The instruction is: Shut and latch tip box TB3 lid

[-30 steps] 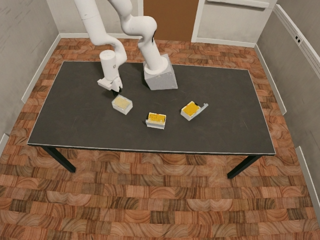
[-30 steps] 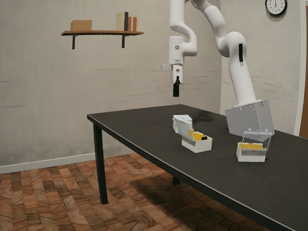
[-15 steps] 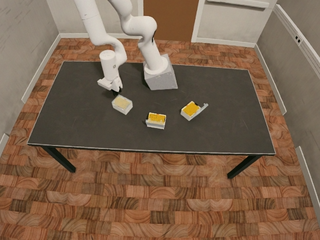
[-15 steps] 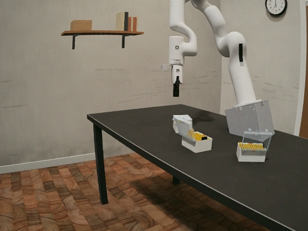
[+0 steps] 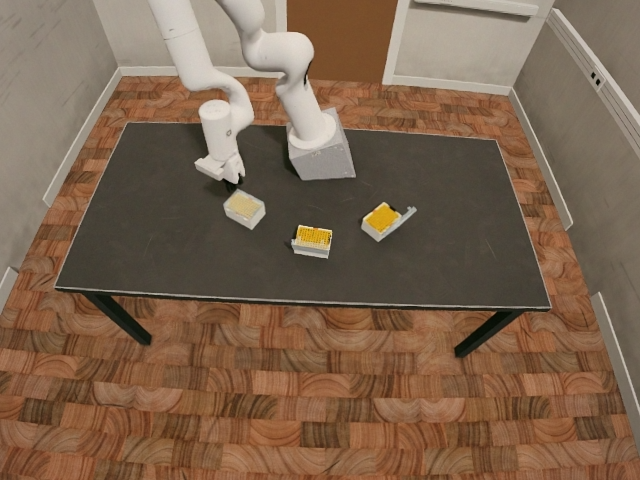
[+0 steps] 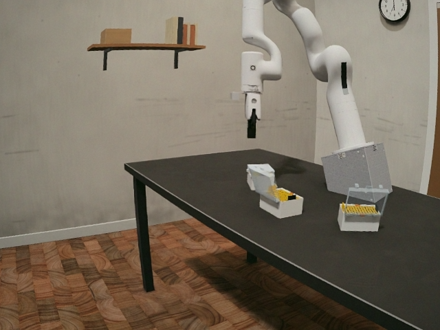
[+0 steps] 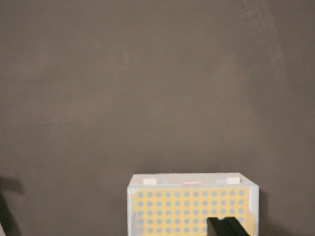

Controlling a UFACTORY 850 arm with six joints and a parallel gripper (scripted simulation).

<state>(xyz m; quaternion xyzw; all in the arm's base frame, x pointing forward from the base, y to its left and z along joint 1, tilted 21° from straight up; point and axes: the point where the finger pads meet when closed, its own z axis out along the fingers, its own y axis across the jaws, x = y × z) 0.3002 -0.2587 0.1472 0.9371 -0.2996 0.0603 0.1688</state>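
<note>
Right now the label is 8 cm behind my hand, 6 cm to the left of it and 20 cm below it. From my hand the other things lie so: box lid 18 cm ahead, 25 cm to the left, 11 cm below; tip box 13 cm ahead, 27 cm to the left, 14 cm below.
</note>
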